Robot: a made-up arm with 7 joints. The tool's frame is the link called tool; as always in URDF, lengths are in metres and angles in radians. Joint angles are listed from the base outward.
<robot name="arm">
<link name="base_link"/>
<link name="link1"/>
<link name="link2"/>
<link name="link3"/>
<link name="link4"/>
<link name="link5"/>
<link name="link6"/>
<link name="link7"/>
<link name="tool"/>
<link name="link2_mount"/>
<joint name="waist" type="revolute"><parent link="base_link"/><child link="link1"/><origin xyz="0.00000 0.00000 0.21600" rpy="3.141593 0.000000 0.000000"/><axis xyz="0 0 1"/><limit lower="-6.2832" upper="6.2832"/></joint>
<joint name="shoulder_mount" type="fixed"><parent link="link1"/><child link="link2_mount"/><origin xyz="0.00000 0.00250 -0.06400"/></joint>
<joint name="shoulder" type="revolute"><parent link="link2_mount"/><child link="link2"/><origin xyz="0.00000 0.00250 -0.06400" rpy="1.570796 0.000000 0.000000"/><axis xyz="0 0 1"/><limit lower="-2.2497" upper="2.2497"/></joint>
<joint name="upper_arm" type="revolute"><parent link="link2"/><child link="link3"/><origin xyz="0.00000 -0.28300 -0.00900" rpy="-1.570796 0.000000 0.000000"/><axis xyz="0 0 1"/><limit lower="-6.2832" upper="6.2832"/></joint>
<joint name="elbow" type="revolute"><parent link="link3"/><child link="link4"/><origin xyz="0.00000 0.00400 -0.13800" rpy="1.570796 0.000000 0.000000"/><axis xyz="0 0 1"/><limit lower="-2.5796" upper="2.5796"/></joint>
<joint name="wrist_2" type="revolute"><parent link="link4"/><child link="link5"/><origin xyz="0.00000 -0.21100 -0.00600" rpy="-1.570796 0.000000 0.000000"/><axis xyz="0 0 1"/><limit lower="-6.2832" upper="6.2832"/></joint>
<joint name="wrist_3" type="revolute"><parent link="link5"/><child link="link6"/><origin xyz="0.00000 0.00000 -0.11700" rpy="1.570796 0.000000 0.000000"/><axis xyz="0 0 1"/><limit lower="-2.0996" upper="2.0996"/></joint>
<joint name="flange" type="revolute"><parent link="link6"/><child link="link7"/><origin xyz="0.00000 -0.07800 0.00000" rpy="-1.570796 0.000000 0.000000"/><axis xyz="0 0 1"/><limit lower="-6.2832" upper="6.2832"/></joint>
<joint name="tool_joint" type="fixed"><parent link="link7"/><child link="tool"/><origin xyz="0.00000 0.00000 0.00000"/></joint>
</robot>
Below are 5 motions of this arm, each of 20 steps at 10 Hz.
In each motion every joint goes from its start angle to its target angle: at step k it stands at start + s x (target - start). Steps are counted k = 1, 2, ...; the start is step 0. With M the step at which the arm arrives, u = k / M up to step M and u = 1 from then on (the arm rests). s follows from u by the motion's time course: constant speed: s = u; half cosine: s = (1 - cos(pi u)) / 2; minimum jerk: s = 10 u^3 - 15 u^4 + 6 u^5.
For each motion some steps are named. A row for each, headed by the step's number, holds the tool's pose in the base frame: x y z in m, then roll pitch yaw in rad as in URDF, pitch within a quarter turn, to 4 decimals.
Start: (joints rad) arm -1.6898 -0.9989 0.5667 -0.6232 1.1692 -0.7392 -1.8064
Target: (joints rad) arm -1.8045 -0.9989 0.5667 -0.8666 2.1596 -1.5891 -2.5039
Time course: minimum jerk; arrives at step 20
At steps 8, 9, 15, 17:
8: -0.0556 -0.7001 0.5758 2.5447 -1.2103 1.0372
9: -0.0512 -0.6948 0.5757 2.6269 -1.1306 0.9181
15: -0.0094 -0.6675 0.5742 2.8013 -0.5674 0.7333
17: -0.0006 -0.6633 0.5728 2.8227 -0.4700 0.7458

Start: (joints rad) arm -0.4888 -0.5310 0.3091 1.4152 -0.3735 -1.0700 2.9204
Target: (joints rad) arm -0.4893 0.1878 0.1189 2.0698 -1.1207 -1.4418 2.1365
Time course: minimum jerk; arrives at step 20
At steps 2, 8, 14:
2: 0.0820 -0.1310 0.9726 2.7392 0.3046 -2.5557
8: 0.2332 -0.0486 0.8848 2.5097 0.2281 -2.2944
14: 0.3646 0.0387 0.6491 1.9955 0.2373 -2.2374

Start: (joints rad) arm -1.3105 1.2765 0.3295 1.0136 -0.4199 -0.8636 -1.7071
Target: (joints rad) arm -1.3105 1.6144 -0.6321 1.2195 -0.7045 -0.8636 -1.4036
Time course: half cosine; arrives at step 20
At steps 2, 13, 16, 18, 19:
2: 0.3149 0.6558 0.2727 -1.7535 -0.1618 2.5393
13: 0.1013 0.6251 0.0517 -1.0359 -0.4924 2.2795
16: 0.0394 0.6081 0.0247 -0.8183 -0.5319 2.1782
18: 0.0148 0.6010 0.0175 -0.7288 -0.5424 2.1360
19: 0.0085 0.5991 0.0160 -0.7056 -0.5446 2.1250

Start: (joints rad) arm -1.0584 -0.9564 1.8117 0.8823 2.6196 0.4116 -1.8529
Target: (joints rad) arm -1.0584 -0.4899 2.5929 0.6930 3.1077 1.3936 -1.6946
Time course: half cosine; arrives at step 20
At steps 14, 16, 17, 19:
14: -0.1574 -0.5240 0.8711 -3.0424 0.4844 -2.8005
16: -0.1580 -0.4865 0.9004 -2.9373 0.3508 -2.9191
17: -0.1573 -0.4720 0.9106 -2.8938 0.3034 -2.9628
19: -0.1557 -0.4547 0.9222 -2.8395 0.2493 -3.0147

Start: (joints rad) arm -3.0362 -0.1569 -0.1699 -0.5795 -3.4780 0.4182 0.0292
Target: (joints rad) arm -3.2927 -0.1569 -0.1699 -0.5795 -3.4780 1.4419 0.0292
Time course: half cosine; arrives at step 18
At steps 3, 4, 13, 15, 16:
3: 0.3562 0.0462 1.0319 -2.5989 1.1314 0.8236
4: 0.3566 0.0521 1.0283 -2.5379 1.1744 0.9048
13: 0.3333 0.1262 0.9750 -0.5409 1.1299 -3.0991
15: 0.3253 0.1354 0.9672 -0.4432 1.0291 -2.9561
16: 0.3224 0.1382 0.9647 -0.4191 0.9949 -2.9170

